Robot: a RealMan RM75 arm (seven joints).
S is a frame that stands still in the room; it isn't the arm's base.
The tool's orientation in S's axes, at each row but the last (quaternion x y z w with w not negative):
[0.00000, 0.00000, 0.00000, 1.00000]
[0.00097, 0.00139, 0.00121, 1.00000]
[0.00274, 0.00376, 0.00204, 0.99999]
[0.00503, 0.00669, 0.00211, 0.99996]
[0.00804, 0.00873, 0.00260, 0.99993]
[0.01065, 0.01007, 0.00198, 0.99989]
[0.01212, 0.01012, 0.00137, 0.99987]
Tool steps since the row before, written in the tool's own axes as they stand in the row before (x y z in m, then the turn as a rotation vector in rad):
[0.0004, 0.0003, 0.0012, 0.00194, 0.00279, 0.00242]
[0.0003, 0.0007, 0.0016, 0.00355, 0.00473, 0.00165]
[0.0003, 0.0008, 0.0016, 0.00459, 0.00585, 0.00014]
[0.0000, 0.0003, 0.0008, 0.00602, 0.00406, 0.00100]
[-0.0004, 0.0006, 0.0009, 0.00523, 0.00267, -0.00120]
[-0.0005, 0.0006, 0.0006, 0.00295, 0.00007, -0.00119]
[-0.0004, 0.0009, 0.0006, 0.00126, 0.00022, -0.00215]
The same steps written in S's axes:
[0.0004, 0.0003, 0.0012, 0.00194, 0.00279, 0.00242]
[0.0003, 0.0007, 0.0016, 0.00354, 0.00474, 0.00165]
[0.0003, 0.0008, 0.0016, 0.00457, 0.00587, 0.00014]
[0.0000, 0.0003, 0.0008, 0.00602, 0.00408, 0.00096]
[-0.0004, 0.0006, 0.0009, 0.00519, 0.00272, -0.00125]
[-0.0005, 0.0006, 0.0006, 0.00293, 0.00011, -0.00125]
[-0.0004, 0.0009, 0.0006, 0.00122, 0.00028, -0.00217]

